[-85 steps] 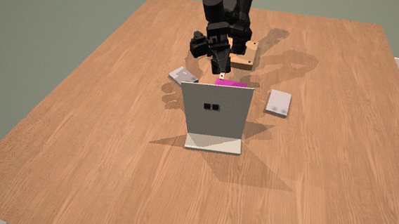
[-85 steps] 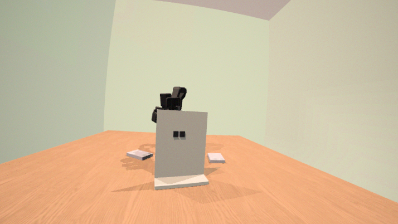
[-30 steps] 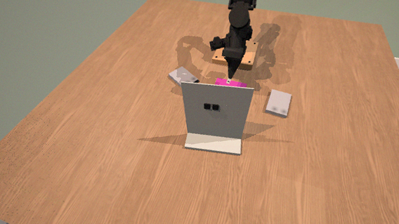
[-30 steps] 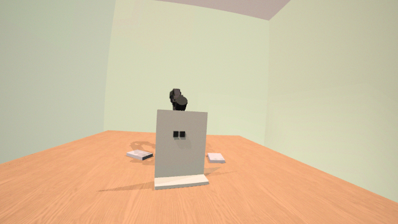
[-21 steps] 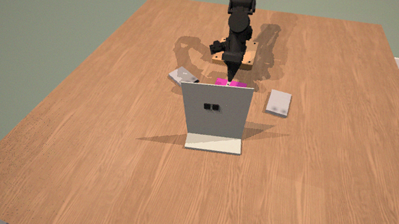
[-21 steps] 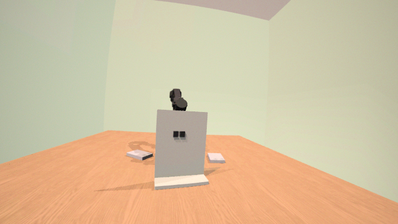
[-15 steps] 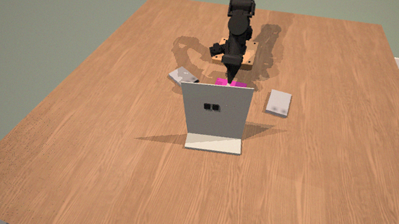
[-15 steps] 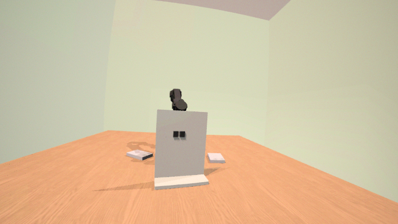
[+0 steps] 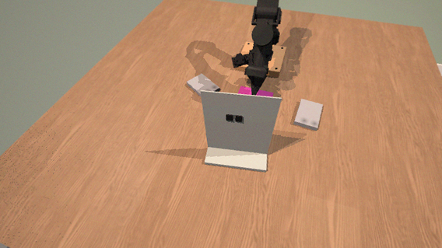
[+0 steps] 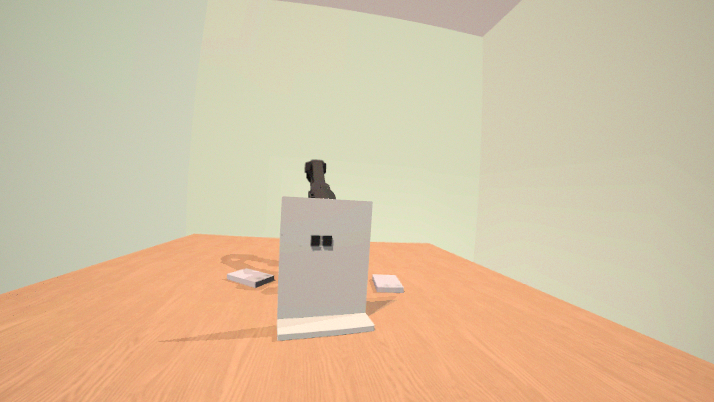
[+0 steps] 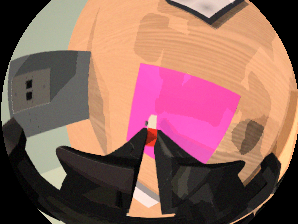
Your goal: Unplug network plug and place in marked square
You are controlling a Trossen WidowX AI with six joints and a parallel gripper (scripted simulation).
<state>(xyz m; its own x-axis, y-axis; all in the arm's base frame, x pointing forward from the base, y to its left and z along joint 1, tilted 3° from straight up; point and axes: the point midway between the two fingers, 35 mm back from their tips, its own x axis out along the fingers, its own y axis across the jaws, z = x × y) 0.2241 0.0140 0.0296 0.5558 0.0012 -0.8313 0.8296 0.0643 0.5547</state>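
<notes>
Right now my gripper tip is 3 cm above the square and 1 cm past it. Round my gripper tip: plug: right at my gripper tip; then panel: 21 cm ahead, 7 cm above.
</notes>
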